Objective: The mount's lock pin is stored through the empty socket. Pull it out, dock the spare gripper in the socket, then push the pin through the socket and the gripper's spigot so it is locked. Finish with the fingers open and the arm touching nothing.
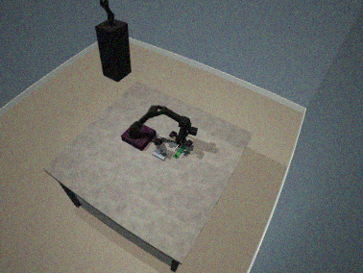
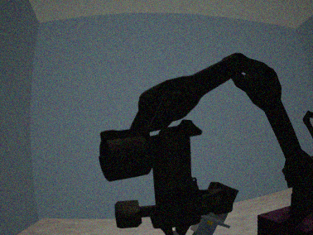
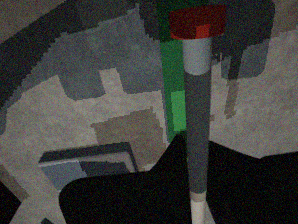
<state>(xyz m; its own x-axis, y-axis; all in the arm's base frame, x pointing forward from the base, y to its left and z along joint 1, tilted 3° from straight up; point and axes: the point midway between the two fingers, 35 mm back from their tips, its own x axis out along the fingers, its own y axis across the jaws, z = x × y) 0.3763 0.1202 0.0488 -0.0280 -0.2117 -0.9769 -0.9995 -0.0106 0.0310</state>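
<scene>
The green bar lies 50 mm below my gripper tip, 10 mm to the left of it and 10 mm ahead of it. Also, from my gripper tip: spare gripper: 110 mm behind, 100 mm to the right, 50 mm above; then grey socket block: 100 mm to the right, 90 mm behind, 20 mm below.
</scene>
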